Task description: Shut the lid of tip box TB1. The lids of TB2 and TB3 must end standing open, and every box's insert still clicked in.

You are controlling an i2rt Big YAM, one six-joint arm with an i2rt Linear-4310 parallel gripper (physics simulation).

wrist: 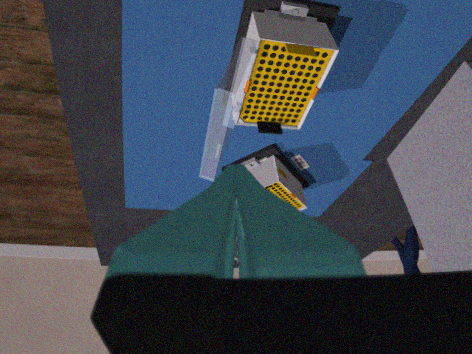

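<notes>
A tip box, TB1 by its place, stands in the upper middle, its label not readable. Its yellow insert sits level within the rim, with orange clips at both sides. Its clear lid stands open on the left. A second box, seemingly TB2, is lower down and partly hidden behind my fingers; its yellow insert shows in part, and its lid cannot be made out. My gripper is shut and empty, its tips below TB1 in the view and right of the lid's lower end. TB3 does not show.
The boxes stand on a blue mat with a dark grey border. A large light grey block is at the right. A dark blue object shows at the lower right. Brown wood lies beyond the left border.
</notes>
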